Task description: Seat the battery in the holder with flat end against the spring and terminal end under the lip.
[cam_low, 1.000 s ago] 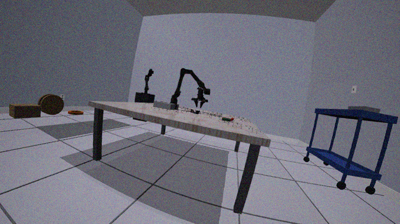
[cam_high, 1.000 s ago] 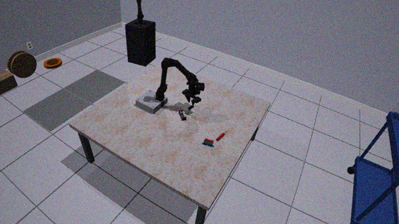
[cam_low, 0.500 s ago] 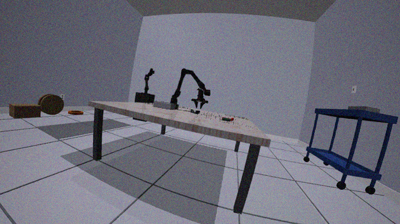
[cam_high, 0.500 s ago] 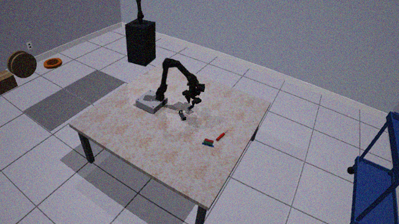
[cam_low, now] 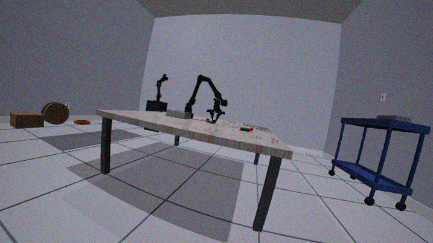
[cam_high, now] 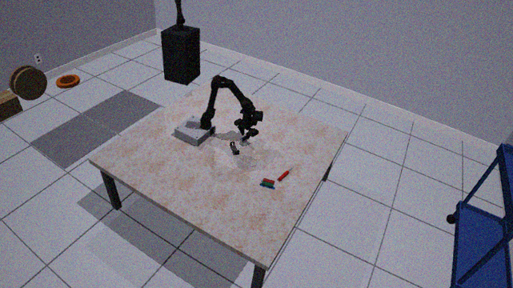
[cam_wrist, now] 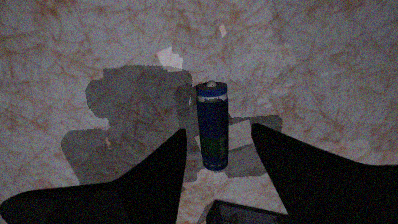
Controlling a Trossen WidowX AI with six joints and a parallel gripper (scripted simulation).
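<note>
Now: the battery 10 mm below my gripper tip. From my gripper tip the other things lie so: screwdriver 360 mm ahead, 200 mm to the right, 10 mm below.
</note>
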